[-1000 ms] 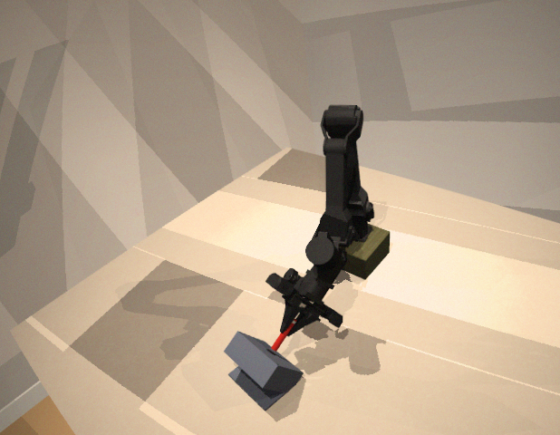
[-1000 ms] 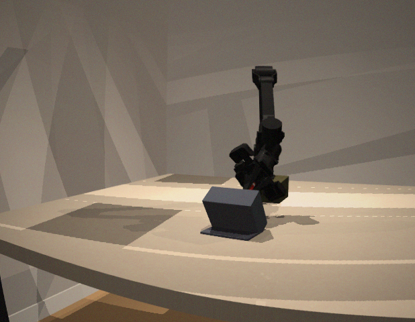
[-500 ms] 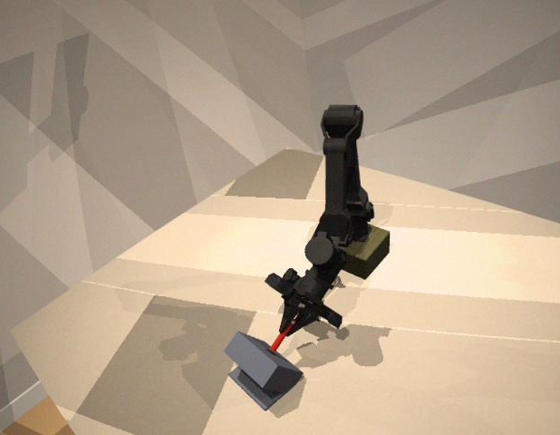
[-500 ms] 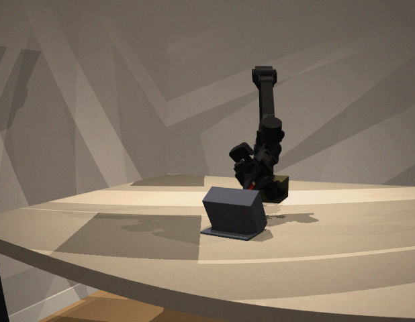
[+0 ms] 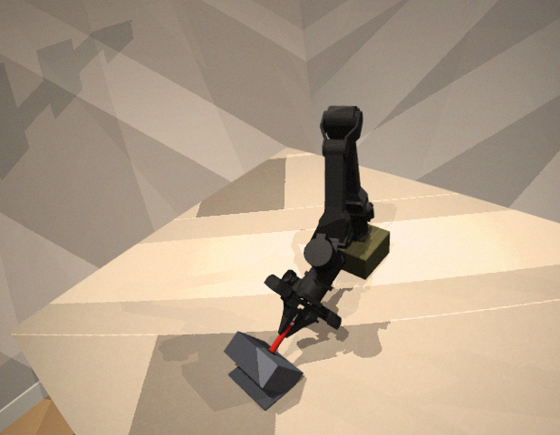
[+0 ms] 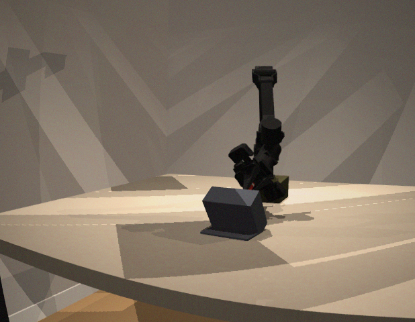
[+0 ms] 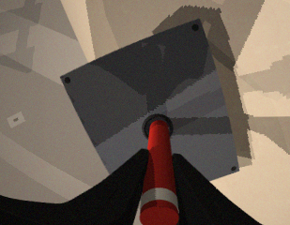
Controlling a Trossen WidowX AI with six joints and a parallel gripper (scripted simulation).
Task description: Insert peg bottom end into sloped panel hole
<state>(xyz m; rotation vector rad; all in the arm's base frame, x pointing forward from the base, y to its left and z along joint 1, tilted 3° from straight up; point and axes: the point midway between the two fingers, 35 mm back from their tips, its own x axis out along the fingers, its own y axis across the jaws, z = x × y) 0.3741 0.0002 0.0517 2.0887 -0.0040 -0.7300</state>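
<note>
The sloped panel lies 60 mm ahead of my gripper tip, 40 mm below it and 20 mm to the right of it. Also, from my gripper tip: red peg: 10 mm behind, 10 mm above; flat foot plate: 80 mm below, 80 mm ahead, 20 mm to the right.
</note>
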